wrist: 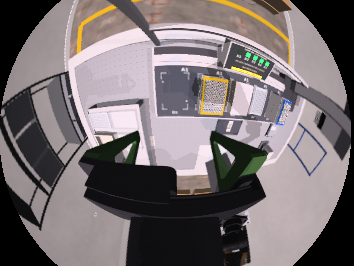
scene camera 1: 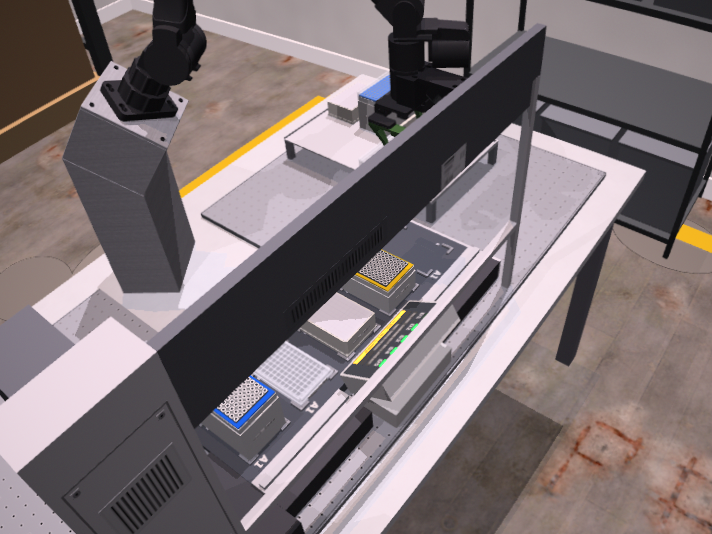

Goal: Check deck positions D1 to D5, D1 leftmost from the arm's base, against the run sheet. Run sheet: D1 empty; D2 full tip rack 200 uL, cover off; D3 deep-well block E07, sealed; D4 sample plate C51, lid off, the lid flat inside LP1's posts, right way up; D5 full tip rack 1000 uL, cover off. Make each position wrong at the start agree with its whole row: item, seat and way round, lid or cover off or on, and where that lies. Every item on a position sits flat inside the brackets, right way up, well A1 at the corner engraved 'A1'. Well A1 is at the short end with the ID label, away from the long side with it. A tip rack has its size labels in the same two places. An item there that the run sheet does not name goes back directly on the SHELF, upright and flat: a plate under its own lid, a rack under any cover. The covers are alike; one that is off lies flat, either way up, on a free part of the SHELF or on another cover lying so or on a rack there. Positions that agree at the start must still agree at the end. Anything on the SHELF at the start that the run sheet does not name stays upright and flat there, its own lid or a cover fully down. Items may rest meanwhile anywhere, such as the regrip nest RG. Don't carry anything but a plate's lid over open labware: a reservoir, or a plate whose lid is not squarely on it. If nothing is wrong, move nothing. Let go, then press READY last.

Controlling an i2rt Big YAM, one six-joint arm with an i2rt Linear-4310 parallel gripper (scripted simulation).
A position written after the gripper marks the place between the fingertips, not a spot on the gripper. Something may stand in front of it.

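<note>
The gripper [scene camera 1: 408, 143] can be seen, and it appears in the wrist view [wrist: 175, 134] as well. The scene also has a sealed deep-well block [wrist: 239, 97].
</note>
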